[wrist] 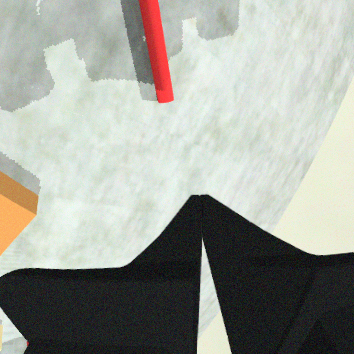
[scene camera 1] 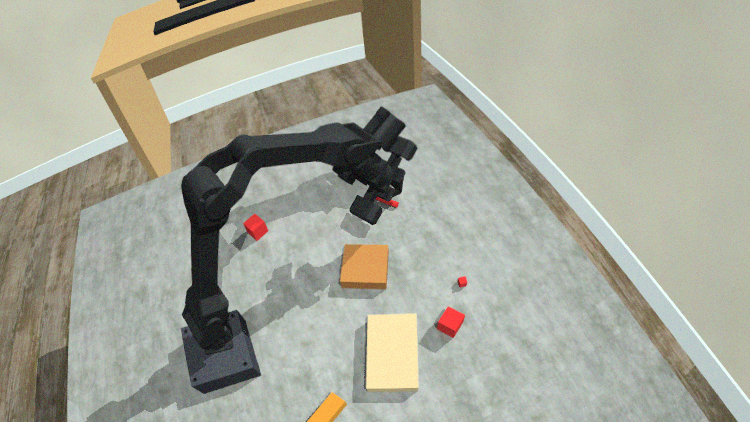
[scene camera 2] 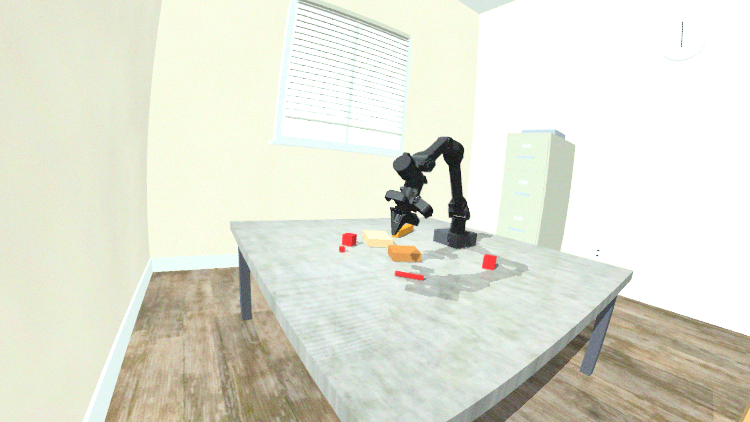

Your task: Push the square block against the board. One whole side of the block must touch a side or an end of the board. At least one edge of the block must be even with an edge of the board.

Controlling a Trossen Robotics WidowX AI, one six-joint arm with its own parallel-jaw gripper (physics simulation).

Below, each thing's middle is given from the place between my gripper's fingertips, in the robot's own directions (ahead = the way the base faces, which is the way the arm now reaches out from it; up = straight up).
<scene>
My hand is 120 mm past the square block [scene camera 1: 364, 266], 100 mm to the left of it and 90 mm above it. Round my hand: pale tan board [scene camera 1: 392, 360] (310 mm to the right, 140 mm behind, 90 mm below).
</scene>
